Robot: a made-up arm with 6 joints. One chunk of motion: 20 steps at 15 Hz.
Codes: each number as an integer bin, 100 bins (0 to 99) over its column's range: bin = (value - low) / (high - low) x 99, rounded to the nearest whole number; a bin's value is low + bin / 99 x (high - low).
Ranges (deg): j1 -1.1..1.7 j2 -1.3..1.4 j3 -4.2..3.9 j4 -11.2..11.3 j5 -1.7..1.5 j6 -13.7..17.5
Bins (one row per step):
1: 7 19 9 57 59 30
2: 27 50 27 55 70 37
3: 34 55 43 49 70 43
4: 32 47 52 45 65 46
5: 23 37 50 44 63 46
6: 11 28 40 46 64 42
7: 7 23 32 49 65 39
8: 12 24 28 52 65 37
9: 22 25 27 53 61 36
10: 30 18 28 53 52 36
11: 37 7 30 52 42 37
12: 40 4 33 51 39 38
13: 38 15 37 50 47 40
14: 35 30 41 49 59 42
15: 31 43 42 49 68 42
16: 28 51 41 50 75 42
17: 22 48 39 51 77 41
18: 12 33 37 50 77 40
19: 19 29 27 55 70 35
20: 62 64 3 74 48 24
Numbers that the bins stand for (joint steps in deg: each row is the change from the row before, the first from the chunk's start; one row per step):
1: -0.902 -0.782 -3.464 1.755 0.207 -4.245
2: -0.336 0.064 -1.991 1.300 0.563 -2.039
3: -0.138 0.200 -0.682 -0.064 0.563 -0.148
4: -0.195 -0.018 0.055 -0.973 0.401 0.797
5: -0.449 -0.291 -0.109 -1.200 0.336 0.797
6: -0.789 -0.536 -0.927 -0.745 0.369 -0.464
7: -0.902 -0.673 -1.582 -0.064 0.401 -1.409
8: -0.761 -0.645 -1.909 0.618 0.401 -2.039
9: -0.478 -0.618 -1.991 0.845 0.272 -2.355
10: -0.252 -0.809 -1.909 0.845 -0.019 -2.355
11: -0.054 -1.109 -1.745 0.618 -0.342 -2.039
12: 0.031 -1.191 -1.500 0.391 -0.439 -1.724
13: -0.025 -0.891 -1.173 0.164 -0.181 -1.094
14: -0.110 -0.482 -0.845 -0.064 0.207 -0.464
15: -0.223 -0.127 -0.764 -0.064 0.498 -0.464
16: -0.308 0.091 -0.845 0.164 0.724 -0.464
17: -0.478 0.009 -1.009 0.391 0.789 -0.779
18: -0.761 -0.400 -1.173 0.164 0.789 -1.094
19: -0.563 -0.509 -1.991 1.300 0.563 -2.670
20: 0.654 0.445 -3.955 5.618 -0.148 -6.136

